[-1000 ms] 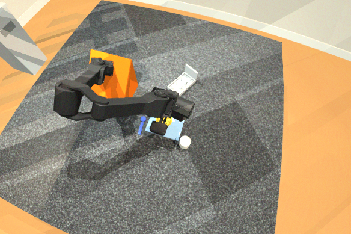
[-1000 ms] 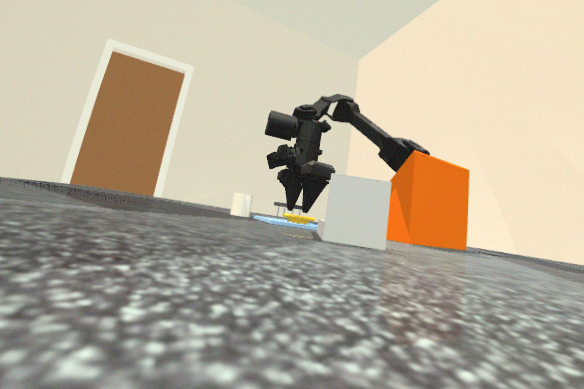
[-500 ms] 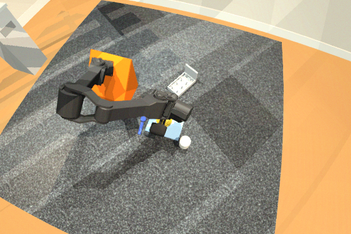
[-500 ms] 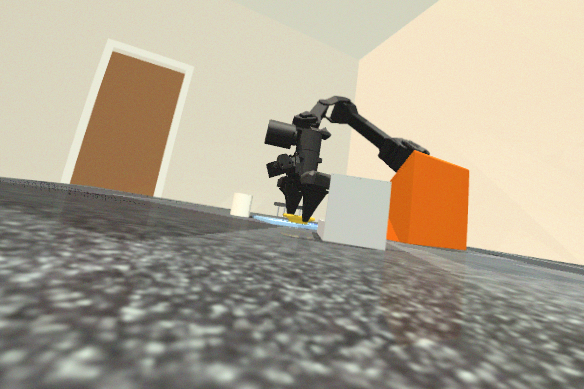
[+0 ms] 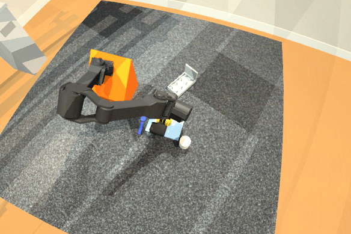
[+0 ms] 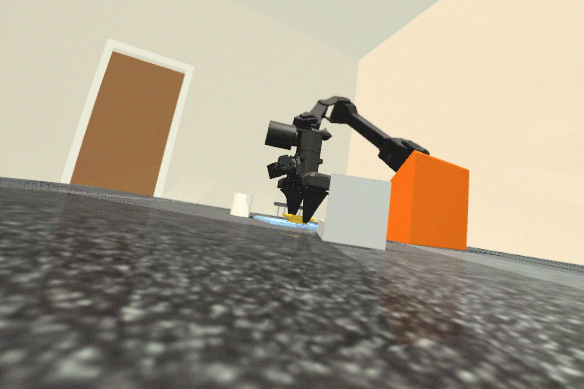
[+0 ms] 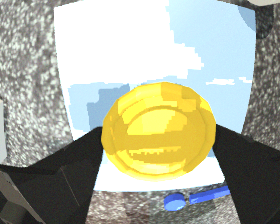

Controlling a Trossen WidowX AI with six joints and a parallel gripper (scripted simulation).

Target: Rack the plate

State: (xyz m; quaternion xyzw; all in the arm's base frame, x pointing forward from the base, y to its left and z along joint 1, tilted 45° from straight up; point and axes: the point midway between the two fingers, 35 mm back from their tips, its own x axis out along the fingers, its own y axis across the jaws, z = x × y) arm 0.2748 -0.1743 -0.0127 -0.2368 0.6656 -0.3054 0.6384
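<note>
The light blue mat lies 10 mm below my gripper tip and 10 mm ahead of it. The rest, counted from my gripper tip: yellow plate (10 mm above); then white cup (110 mm ahead, 80 mm to the right, 20 mm above); then blue spoon (90 mm behind, 40 mm to the right).
</note>
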